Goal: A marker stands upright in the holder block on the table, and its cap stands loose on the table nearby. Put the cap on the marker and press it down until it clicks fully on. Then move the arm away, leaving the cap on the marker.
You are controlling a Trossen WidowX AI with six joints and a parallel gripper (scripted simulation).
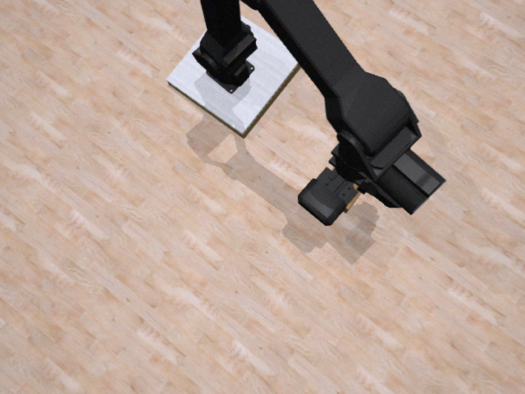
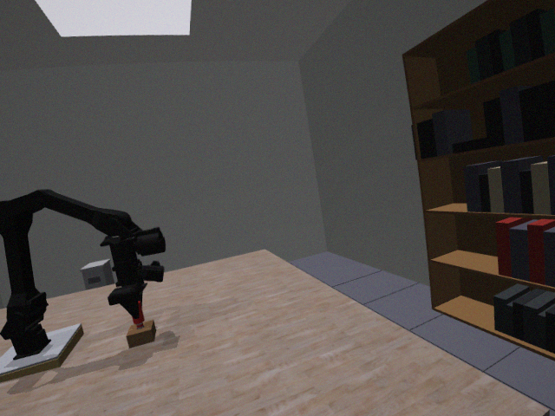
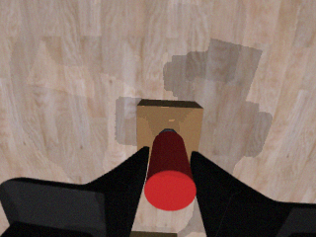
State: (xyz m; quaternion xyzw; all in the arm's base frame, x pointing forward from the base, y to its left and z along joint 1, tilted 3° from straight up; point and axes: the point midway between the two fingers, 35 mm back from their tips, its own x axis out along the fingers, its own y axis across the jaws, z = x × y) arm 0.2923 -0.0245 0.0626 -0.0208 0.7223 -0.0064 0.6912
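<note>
Right now the red cap is 1 cm above my gripper tip. From my gripper tip the other things lie so: holder block (5 cm below).
</note>
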